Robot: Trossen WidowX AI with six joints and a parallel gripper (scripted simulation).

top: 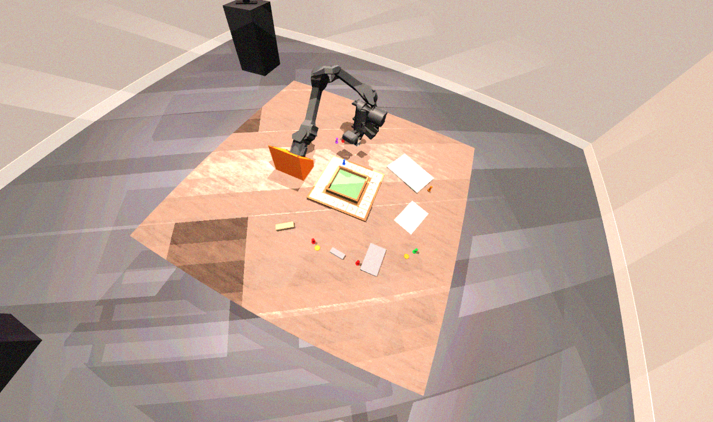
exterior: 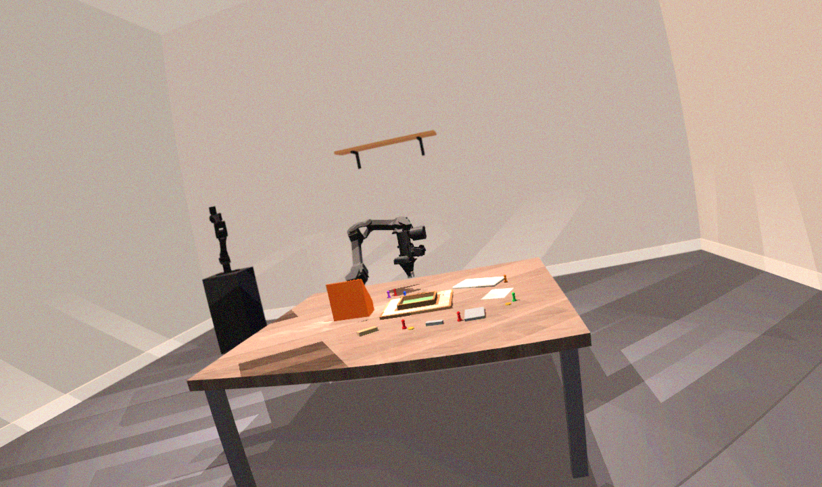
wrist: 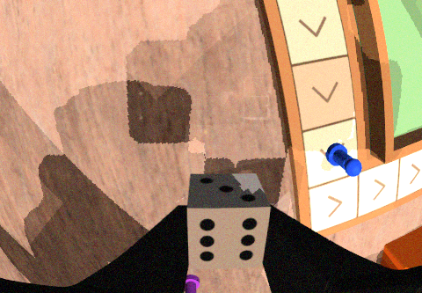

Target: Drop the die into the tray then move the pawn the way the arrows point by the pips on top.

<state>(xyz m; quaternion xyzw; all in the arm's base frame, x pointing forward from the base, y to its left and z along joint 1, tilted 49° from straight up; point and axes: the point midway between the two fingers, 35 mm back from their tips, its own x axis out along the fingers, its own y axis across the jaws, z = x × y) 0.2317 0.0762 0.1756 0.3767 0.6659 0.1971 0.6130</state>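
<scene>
The blue pawn lies 8 cm to the right of my gripper tip, 7 cm below it and 3 cm behind it. Also, from my gripper tip: green dice tray 20 cm to the right, 9 cm below, 4 cm ahead; tan block 50 cm to the right, 13 cm behind, 9 cm below; white die right at my gripper tip.
</scene>
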